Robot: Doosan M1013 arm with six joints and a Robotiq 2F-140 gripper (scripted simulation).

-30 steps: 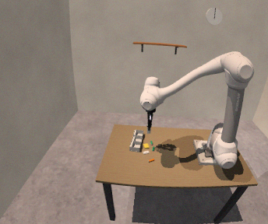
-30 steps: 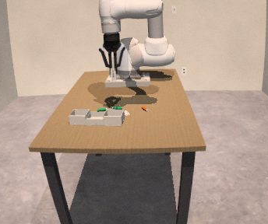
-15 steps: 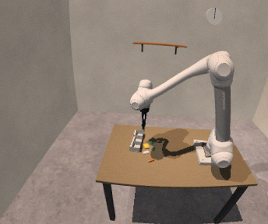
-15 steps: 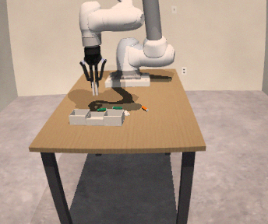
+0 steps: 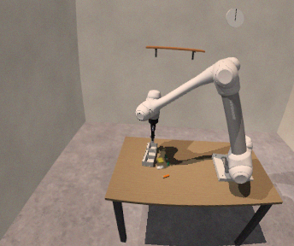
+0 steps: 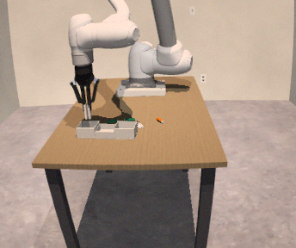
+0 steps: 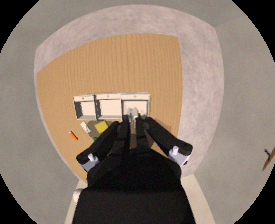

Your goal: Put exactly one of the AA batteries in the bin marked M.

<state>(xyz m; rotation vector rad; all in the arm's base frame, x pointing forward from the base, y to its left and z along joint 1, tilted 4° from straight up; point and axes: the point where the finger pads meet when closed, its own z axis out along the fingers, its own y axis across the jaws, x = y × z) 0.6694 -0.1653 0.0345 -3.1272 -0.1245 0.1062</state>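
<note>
The grey bin row lies 10 mm ahead of my hand, 80 mm to the left of it and 90 mm below it. The rest, counted from my hand: small white piece (80 mm behind, 210 mm to the left, 100 mm below); then green AA battery (140 mm behind, 160 mm to the left, 100 mm below); then yellow block (80 mm behind, 130 mm to the left, 100 mm below).
</note>
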